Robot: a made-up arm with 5 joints.
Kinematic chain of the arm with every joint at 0, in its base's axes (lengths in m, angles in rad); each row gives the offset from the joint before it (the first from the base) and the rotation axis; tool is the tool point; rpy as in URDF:
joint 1: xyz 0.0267 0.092 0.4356 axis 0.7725 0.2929 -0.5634
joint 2: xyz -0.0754 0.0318 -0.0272 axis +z
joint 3: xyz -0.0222 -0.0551 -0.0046 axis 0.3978 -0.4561 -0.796
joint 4: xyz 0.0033 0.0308 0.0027 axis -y
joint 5: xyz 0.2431 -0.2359 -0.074 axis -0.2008 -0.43 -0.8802
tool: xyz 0.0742 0.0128 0.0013 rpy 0 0 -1.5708
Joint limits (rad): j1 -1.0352..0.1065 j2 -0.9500..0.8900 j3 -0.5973..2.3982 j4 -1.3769..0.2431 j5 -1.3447..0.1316
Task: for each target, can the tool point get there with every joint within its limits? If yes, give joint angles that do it. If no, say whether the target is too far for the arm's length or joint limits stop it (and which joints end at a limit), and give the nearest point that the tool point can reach.
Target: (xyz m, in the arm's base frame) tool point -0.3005 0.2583 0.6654
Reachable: no: joint limits stop it (at a limit: joint 1, joint 2, joint 4, joint 5) | nearest point -0.3750 0.0377 0.3035 | short by 0.430 m
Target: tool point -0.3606 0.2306 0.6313
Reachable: no: joint limits stop it (at a limit: joint 1, joint 2, joint 4, joint 5) | nearest point -0.3748 0.0359 0.3046 | short by 0.381 m
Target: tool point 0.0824 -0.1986 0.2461
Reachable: yes | joints -0.5236 -0.4966 1.9954 -0.8917 -0.9471
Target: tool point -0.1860 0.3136 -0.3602
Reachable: no: too far | nearest point -0.1663 0.0730 0.0375 | short by 0.465 m
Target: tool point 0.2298 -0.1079 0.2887
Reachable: yes | joints -0.4100 0.4833 1.4610 -0.4492 -0.9998
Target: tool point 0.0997 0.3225 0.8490
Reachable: no: joint limits stop it (at a limit: joint 1, joint 4, joint 5) | nearest point 0.3113 0.1037 0.6148 | short by 0.384 m
